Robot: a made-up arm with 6 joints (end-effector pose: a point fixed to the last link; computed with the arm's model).
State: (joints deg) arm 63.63 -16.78 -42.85 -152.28 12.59 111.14
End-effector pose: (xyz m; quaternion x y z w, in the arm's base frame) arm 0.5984 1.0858 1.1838 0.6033 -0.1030 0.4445 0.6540
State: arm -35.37 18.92 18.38 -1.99 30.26 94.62
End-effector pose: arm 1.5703 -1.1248 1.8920 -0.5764 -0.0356 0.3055 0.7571
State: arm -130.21 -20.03 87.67 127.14 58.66 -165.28
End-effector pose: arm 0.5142 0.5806 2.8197 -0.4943 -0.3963 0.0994 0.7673
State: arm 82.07 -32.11 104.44 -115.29 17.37 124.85
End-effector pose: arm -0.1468 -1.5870 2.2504 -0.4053 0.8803 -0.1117 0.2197
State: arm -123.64 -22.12 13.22 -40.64 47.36 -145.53
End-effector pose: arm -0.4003 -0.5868 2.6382 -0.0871 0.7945 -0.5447 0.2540
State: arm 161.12 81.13 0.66 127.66 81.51 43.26
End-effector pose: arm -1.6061 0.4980 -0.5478 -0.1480 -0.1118 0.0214 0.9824
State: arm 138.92 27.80 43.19 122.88 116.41 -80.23
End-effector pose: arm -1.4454 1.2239 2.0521 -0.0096 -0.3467 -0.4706 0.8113
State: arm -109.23 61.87 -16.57 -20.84 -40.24 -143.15
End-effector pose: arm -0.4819 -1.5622 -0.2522 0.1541 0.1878 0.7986 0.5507
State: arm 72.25 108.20 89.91 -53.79 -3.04 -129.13
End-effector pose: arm 0.7876 2.5283 0.0654 0.7578 0.0364 -0.5988 0.2567
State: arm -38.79 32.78 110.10 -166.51 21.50 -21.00
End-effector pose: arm 0.6325 -0.5373 2.9139 -0.7360 0.4964 -0.0278 0.4594
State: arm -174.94 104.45 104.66 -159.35 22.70 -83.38
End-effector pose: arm -2.6369 -0.1846 0.5745 0.2121 0.3922 -0.5452 0.7099
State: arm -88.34 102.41 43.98 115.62 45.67 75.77
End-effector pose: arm 0.1129 -2.1568 -0.7140 -0.2026 0.3465 0.7745 0.4890
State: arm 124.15 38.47 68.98 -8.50 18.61 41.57
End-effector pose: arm -1.0542 1.6023 2.3734 -0.4620 0.5097 -0.7095 0.1529
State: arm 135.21 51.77 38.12 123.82 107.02 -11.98
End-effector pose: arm -1.7060 1.6318 1.1317 -0.0669 -0.0530 -0.2769 0.9571
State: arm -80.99 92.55 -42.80 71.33 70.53 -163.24
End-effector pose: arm 0.1503 -0.4565 -0.5965 -0.5202 0.2983 0.7554 0.2642
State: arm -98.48 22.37 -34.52 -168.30 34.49 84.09
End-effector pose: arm -0.2498 -1.5017 0.5099 0.0985 -0.4262 -0.8895 0.1320
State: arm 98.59 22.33 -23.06 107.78 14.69 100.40
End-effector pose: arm -0.2768 1.7240 0.7278 0.6653 0.1944 -0.2958 0.6573
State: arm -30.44 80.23 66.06 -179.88 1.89 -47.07
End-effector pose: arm 2.3099 -1.3973 0.6862 -0.4131 0.3676 0.5558 0.6208
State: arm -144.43 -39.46 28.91 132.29 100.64 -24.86
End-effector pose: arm 0.1873 0.0834 2.7102 -0.1094 0.5393 0.2208 0.8052
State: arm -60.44 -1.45 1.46 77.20 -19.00 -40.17
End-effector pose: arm 0.7094 -1.3815 1.9450 -0.2328 -0.2416 -0.0608 0.9401
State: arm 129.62 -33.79 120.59 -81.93 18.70 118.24
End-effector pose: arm 1.2049 -1.3554 1.8046 -0.6210 0.7671 0.1465 0.0666
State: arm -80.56 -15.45 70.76 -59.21 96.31 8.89
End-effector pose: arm -0.1268 0.2957 2.9499 0.5982 0.6307 -0.2008 0.4516
